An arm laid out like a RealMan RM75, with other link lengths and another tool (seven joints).
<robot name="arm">
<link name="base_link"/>
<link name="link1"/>
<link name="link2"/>
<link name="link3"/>
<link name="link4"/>
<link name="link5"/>
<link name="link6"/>
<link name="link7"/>
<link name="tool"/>
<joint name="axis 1" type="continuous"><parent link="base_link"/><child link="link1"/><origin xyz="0 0 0.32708" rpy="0 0 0"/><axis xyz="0 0 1"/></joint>
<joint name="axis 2" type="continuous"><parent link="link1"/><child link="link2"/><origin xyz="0 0 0" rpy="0 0 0"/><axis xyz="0 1 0"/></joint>
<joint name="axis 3" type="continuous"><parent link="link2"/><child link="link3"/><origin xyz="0 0 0.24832" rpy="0 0 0"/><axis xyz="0 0 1"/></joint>
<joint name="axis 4" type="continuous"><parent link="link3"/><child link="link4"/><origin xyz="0 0 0" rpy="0 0 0"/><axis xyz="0 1 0"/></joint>
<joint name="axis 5" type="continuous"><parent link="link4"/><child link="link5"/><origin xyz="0 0 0.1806" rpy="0 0 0"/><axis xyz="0 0 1"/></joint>
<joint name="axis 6" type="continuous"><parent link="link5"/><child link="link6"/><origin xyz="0 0 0" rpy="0 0 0"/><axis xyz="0 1 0"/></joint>
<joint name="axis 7" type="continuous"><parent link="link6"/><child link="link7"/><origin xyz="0 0 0.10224" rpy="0 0 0"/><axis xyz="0 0 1"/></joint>
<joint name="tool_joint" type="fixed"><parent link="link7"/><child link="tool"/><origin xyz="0.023 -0.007 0.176" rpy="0 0.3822 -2.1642"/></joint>
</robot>
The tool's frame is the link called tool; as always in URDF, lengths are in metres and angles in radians. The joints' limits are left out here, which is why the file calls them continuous.
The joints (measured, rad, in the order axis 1, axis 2, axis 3, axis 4, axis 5, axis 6, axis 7), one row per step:
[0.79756 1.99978 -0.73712 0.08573 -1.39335 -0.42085 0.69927]
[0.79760 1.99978 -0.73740 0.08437 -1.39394 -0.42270 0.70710]
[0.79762 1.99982 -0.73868 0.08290 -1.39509 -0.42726 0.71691]
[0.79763 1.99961 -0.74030 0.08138 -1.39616 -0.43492 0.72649]
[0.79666 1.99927 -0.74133 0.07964 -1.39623 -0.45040 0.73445]
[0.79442 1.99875 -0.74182 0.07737 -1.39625 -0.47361 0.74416]
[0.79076 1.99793 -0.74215 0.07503 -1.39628 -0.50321 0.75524]
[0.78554 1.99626 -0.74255 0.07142 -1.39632 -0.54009 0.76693]
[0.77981 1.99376 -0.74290 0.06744 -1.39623 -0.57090 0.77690]
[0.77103 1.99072 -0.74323 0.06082 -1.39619 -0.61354 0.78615]
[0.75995 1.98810 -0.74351 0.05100 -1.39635 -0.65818 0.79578]
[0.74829 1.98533 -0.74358 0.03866 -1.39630 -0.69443 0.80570]
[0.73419 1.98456 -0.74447 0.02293 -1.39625 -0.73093 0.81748]
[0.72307 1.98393 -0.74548 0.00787 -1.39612 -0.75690 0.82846]
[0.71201 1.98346 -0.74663 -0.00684 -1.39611 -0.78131 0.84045]
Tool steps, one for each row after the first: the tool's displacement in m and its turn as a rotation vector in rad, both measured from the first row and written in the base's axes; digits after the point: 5 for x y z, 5 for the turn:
[-0.00067 0.00041 0.00004 0.00255 0.00592 -0.00232]
[-0.00201 0.00085 -0.00027 0.00446 0.01412 -0.00318]
[-0.00408 0.00152 -0.00068 0.00599 0.02390 -0.00152]
[-0.00777 0.00248 -0.00146 0.00750 0.03863 0.00530]
[-0.01298 0.00354 -0.00255 0.00945 0.05996 0.01545]
[-0.01923 0.00438 -0.00385 0.01124 0.08648 0.02793]
[-0.02667 0.00540 -0.00467 0.01351 0.11727 0.04464]
[-0.03213 0.00619 -0.00429 0.01671 0.14202 0.05776]
[-0.03956 0.00703 -0.00338 0.02027 0.17276 0.07882]
[-0.04696 0.00765 -0.00169 0.02505 0.20395 0.10118]
[-0.05208 0.00844 0.00143 0.03254 0.22860 0.11848]
[-0.05702 0.00850 0.00439 0.04022 0.25421 0.13505]
[-0.06044 0.00902 0.00760 0.04791 0.27237 0.14711]
[-0.06348 0.00919 0.01068 0.05503 0.29018 0.15740]

